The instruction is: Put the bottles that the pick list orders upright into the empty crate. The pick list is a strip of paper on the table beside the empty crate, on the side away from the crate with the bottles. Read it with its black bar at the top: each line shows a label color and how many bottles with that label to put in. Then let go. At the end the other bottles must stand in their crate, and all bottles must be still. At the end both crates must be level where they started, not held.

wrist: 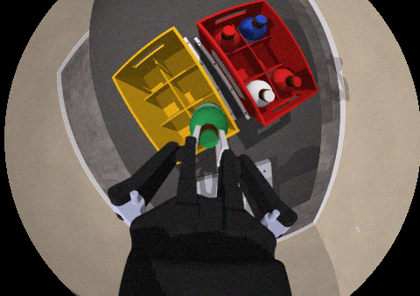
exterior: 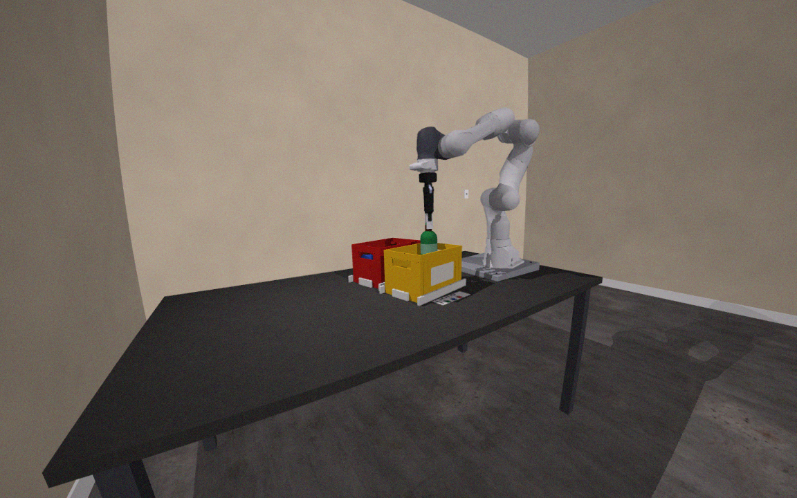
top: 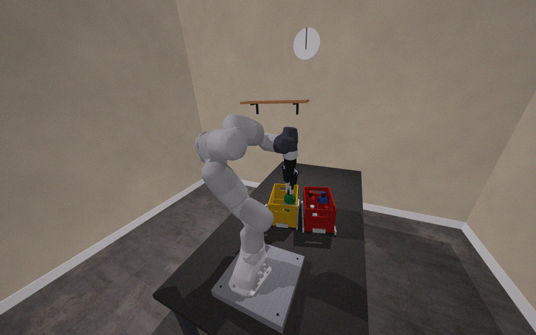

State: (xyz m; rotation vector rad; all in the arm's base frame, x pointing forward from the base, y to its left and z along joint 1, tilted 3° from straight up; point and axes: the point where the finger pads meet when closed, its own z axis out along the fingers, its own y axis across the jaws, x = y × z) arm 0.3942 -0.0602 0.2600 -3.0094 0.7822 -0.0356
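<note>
The green-labelled bottle is 8 cm below my hand. The rest, counted from my hand: white-capped bottle (2 cm ahead, 15 cm to the right, 19 cm below); then red crate (11 cm ahead, 17 cm to the right, 19 cm below); then yellow crate (8 cm ahead, 6 cm to the left, 19 cm below).
</note>
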